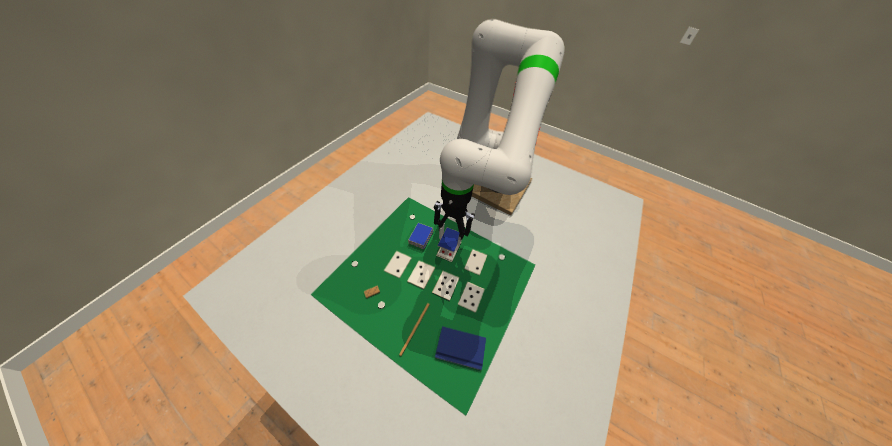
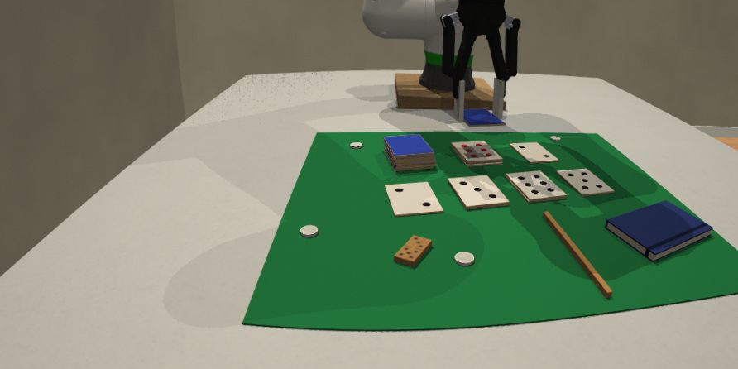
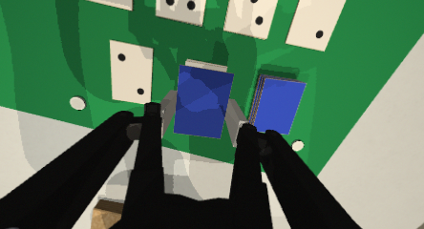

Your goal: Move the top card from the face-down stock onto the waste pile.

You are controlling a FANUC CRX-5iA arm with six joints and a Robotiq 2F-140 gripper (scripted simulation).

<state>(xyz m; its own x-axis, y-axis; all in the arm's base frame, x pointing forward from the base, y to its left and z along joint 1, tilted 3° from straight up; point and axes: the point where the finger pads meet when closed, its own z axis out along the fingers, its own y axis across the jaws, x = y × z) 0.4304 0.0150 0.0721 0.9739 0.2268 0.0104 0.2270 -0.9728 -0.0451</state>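
Right now the two-pip card is 11 cm to the left of my hand, 10 cm below it and 2 cm behind it. From my hand the other things lie so: green mat: 14 cm ahead, 11 cm below, 2 cm to the left; wooden stick: 30 cm ahead, 9 cm below, 8 cm to the left.
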